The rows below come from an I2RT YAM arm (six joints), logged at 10 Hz.
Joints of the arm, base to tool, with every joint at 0 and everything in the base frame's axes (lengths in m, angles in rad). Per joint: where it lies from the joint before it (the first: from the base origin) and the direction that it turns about. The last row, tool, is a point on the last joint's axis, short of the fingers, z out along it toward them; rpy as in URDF.
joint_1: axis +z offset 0 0 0.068
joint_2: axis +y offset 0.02 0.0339 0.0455
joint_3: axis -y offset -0.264 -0.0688 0
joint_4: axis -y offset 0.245 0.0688 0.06
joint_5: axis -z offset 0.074 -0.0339 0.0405
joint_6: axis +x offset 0.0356 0 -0.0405
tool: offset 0 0 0 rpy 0 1.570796 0
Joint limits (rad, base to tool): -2.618..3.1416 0..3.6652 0..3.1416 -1.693..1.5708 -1.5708..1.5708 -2.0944..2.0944
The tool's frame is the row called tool.
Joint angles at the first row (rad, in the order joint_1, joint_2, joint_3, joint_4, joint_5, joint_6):
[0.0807 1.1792 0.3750 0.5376 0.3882 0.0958]
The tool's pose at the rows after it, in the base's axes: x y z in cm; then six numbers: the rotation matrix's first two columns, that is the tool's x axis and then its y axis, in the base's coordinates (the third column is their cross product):
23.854 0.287 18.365 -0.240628 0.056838 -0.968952 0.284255 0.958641 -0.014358
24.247 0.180 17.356 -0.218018 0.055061 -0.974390 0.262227 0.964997 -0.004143
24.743 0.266 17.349 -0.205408 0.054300 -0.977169 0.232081 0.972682 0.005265
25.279 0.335 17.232 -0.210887 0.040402 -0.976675 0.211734 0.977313 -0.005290
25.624 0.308 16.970 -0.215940 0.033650 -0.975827 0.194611 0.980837 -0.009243
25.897 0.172 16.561 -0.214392 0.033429 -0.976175 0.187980 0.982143 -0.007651
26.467 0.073 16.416 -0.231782 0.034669 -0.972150 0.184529 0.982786 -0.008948
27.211 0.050 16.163 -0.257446 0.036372 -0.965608 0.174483 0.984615 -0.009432
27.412 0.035 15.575 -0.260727 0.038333 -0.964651 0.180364 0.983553 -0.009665
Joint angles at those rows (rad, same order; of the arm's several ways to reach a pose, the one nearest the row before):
[0.0622 1.2316 0.3515 0.6150 0.3427 0.0762]
[0.0522 1.3032 0.3284 0.7364 0.3101 0.0698]
[0.0500 1.3330 0.3388 0.7716 0.2765 0.0671]
[0.0491 1.3637 0.3542 0.7857 0.2573 0.0525]
[0.0446 1.3907 0.3608 0.8034 0.2366 0.0445]
[0.0369 1.4234 0.3607 0.8385 0.2222 0.0424]
[0.0312 1.4485 0.3832 0.8233 0.2127 0.0429]
[0.0276 1.4820 0.4129 0.8010 0.1984 0.0444]
[0.0276 1.5166 0.4107 0.8335 0.2040 0.0465]

